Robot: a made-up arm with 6 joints. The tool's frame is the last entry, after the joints. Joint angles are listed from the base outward. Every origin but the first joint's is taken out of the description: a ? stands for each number. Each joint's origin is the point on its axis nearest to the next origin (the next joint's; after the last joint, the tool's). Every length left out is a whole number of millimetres.
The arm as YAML. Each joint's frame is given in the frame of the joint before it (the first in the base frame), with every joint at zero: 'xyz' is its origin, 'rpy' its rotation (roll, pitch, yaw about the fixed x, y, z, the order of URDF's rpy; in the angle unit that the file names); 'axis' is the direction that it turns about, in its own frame. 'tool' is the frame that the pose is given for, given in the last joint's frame.
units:
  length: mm
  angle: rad
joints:
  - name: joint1
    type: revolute
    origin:
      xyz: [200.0, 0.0, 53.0]
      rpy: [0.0, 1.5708, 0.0]
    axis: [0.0, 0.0, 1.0]
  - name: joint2
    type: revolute
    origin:
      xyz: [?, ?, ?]
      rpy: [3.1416, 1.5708, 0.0]
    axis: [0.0, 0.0, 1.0]
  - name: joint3
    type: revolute
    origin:
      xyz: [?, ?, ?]
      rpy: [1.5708, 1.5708, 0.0]
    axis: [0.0, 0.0, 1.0]
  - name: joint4
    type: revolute
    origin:
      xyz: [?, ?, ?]
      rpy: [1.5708, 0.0, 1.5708]
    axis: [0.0, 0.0, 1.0]
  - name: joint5
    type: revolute
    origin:
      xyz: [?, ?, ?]
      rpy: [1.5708, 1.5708, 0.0]
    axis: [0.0, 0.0, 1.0]
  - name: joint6
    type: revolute
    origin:
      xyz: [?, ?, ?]
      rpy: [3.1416, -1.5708, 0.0]
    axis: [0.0, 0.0, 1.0]
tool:
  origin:
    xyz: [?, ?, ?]
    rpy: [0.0, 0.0, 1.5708]
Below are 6 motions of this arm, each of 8 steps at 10 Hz.
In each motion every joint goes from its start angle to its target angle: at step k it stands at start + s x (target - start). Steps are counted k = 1, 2, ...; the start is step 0. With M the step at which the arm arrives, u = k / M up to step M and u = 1 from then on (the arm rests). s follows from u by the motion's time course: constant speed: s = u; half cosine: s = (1 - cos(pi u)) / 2; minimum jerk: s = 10 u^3 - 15 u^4 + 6 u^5.
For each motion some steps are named. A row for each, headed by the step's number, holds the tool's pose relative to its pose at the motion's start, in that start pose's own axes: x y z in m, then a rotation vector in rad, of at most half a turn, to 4 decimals.
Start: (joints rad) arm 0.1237 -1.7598 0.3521 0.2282 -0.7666 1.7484
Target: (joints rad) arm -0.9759 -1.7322 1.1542 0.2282 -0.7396 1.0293
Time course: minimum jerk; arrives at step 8
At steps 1, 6, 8:
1: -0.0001 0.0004 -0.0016 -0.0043 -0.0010 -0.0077
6: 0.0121 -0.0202 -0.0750 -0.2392 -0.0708 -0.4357
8: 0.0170 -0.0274 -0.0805 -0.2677 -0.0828 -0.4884

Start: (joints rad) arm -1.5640 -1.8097 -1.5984 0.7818 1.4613 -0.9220
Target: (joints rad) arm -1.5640 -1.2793 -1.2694 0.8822 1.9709 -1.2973
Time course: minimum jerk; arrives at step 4
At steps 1, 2, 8:
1: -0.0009 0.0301 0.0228 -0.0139 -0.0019 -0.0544
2: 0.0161 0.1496 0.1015 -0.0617 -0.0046 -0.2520
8: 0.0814 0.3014 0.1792 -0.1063 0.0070 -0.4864

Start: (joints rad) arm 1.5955 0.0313 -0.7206 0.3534 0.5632 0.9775
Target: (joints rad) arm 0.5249 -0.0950 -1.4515 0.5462 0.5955 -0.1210
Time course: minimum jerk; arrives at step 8
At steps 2, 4, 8:
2: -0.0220 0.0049 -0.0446 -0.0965 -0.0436 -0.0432
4: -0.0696 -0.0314 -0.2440 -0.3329 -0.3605 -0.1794
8: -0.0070 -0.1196 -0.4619 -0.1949 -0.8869 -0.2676

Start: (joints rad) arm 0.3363 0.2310 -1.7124 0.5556 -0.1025 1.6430
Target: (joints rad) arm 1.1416 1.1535 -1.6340 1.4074 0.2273 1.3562
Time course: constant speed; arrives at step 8
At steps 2, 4, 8:
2: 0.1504 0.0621 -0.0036 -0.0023 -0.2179 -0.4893
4: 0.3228 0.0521 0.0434 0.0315 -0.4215 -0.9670
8: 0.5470 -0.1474 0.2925 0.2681 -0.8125 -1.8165

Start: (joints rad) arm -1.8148 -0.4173 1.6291 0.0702 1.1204 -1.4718
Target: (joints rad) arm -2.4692 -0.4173 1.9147 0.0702 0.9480 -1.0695
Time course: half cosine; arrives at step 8
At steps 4, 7, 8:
4: -0.1000 0.0307 -0.1026 -0.1435 -0.2188 0.0261
7: -0.1743 0.0883 -0.2014 -0.2953 -0.3565 -0.0018
8: -0.1795 0.0943 -0.2096 -0.3078 -0.3649 -0.0062

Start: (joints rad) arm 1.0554 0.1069 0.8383 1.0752 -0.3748 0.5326
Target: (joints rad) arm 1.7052 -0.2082 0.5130 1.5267 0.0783 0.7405
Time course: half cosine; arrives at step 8
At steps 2, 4, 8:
2: -0.0095 0.0187 0.0059 0.0821 -0.0534 0.0348
4: -0.0370 0.0689 0.0483 0.2713 -0.1425 0.0680
8: -0.0734 0.1248 0.1753 0.4816 -0.1579 0.0173

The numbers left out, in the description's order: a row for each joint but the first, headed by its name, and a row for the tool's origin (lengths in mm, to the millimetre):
joint2: -92.0 118.0 0.0
joint3: -49.0 0.0 0.0
joint4: 327.0 -24.0 0.0
joint5: 236.0 43.0 0.0
joint6: 69.0 -20.0 0.0
tool: 35.0 -246.0 0.0

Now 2 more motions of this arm.
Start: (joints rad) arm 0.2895 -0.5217 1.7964 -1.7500 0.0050 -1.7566
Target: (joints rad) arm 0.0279 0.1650 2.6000 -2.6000 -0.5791 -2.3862
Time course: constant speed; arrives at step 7
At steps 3, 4, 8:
3: -0.0330 0.0184 0.0947 -0.4467 0.2133 -0.0723
4: -0.0496 0.0357 0.1142 -0.5594 0.2728 -0.0966
8: -0.1165 0.1178 0.1449 -0.7679 0.4132 -0.1882

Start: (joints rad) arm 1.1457 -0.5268 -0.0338 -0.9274 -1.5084 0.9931
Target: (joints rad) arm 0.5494 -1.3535 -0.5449 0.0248 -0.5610 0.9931
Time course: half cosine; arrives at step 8
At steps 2, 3, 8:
2: 0.0040 0.0361 -0.0556 -0.0039 -0.2813 -0.1790
3: 0.0323 0.0739 -0.1041 -0.0471 -0.5723 -0.4210
8: 0.2188 0.0168 -0.1075 -0.6337 -1.4165 -1.8311

